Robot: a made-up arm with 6 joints. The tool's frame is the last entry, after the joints. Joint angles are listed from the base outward.
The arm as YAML. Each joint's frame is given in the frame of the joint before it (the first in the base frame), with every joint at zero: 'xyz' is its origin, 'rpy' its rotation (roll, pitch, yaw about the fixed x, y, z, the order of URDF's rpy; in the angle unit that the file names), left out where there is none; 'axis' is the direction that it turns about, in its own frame. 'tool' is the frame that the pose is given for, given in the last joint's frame.
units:
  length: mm
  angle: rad
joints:
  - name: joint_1
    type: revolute
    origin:
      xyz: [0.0, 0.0, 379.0]
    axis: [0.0, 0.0, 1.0]
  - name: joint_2
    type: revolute
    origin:
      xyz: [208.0, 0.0, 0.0]
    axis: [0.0, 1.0, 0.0]
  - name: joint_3
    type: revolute
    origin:
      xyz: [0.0, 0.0, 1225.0]
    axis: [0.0, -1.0, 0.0]
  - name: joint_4
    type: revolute
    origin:
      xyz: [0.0, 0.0, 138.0]
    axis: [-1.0, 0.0, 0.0]
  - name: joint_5
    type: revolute
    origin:
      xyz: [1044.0, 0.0, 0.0]
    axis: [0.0, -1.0, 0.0]
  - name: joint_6
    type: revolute
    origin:
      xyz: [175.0, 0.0, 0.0]
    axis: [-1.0, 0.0, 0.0]
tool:
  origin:
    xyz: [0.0, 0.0, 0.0]
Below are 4 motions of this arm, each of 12 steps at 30 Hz.
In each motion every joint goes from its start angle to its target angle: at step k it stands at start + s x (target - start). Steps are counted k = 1, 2, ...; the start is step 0. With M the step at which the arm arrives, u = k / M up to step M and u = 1 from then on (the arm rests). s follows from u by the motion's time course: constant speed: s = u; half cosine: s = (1 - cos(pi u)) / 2; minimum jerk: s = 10 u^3 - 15 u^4 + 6 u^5.
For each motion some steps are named. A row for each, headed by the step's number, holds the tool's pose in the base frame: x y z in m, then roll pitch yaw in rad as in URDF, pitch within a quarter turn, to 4 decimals.
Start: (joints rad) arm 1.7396 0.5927 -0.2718 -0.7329 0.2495 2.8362
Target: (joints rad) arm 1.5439 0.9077 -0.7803 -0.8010 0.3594 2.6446
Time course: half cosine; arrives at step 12
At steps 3, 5, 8, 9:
3: -0.2140 1.7392 0.4467 -2.2594 0.7715 1.4607
5: -0.1233 1.6353 0.2610 -2.3002 0.9290 1.3322
8: 0.0095 1.3964 0.0178 -2.5310 1.1713 0.9598
9: 0.0396 1.3212 -0.0314 -2.6655 1.2251 0.7882

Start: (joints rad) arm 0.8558 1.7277 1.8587 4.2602 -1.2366 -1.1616
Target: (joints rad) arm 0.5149 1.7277 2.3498 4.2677 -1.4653 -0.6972
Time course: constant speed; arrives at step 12
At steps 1, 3, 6, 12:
1: 1.5574 1.9152 0.5830 2.6605 -0.4800 2.1307
3: 1.6321 1.7956 0.6662 2.4724 -0.4937 2.1591
6: 1.7191 1.6042 0.7827 2.1875 -0.4935 2.2025
12: 1.8002 1.1991 0.9797 1.6311 -0.4214 2.2661

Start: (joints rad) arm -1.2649 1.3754 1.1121 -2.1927 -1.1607 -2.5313
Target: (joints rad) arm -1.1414 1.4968 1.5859 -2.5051 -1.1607 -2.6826
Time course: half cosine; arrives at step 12
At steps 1, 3, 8, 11, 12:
1: 0.8958 -2.3872 0.5555 -1.6477 -0.4324 -0.3052
3: 0.9320 -2.3796 0.5935 -1.6444 -0.4908 -0.2914
8: 1.0825 -2.3000 0.7669 -1.6380 -0.7658 -0.1864
11: 1.1306 -2.2511 0.8302 -1.6468 -0.8713 -0.1224
12: 1.1339 -2.2472 0.8347 -1.6479 -0.8789 -0.1170

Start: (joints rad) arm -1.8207 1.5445 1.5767 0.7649 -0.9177 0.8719
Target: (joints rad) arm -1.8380 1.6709 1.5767 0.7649 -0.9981 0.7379
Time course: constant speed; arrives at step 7
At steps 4, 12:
4: -0.7579 -2.4640 0.3113 -1.8657 0.6622 -2.6360
12: -0.7751 -2.4458 0.1812 -1.8859 0.7137 -2.7166

